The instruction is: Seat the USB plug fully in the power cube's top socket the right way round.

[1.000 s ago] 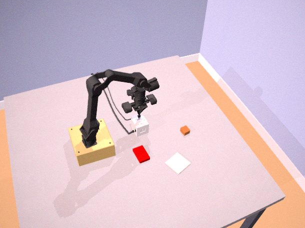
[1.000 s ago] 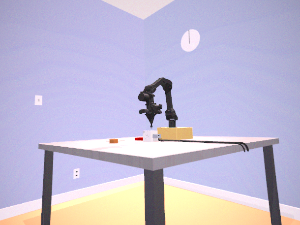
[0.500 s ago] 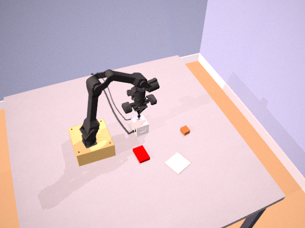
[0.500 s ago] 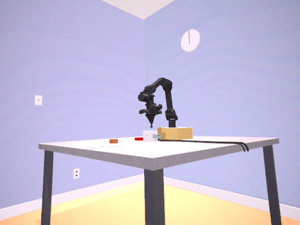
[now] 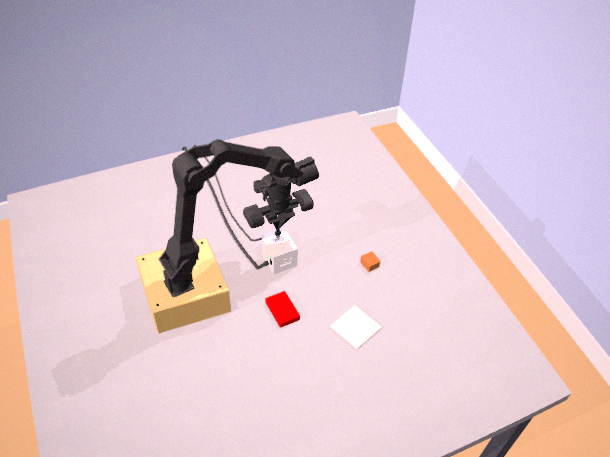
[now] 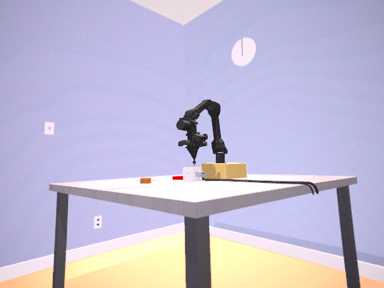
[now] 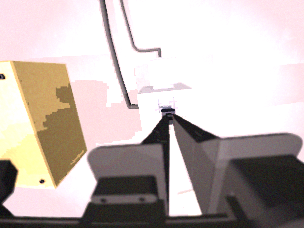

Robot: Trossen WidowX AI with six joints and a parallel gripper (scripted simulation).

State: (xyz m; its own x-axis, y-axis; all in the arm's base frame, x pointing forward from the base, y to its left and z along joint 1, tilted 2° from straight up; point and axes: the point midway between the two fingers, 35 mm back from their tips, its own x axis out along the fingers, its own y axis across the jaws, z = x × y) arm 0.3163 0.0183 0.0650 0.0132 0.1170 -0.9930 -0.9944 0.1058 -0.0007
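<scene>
My gripper tip is now 2 cm above the small USB plug. Round my gripper tip: white flat tile 33 cm to the right, 12 cm below, 5 cm ahead; then red flat block 18 cm to the right, 11 cm below, 9 cm behind; then small orange block 22 cm ahead, 17 cm to the right, 11 cm below.
</scene>
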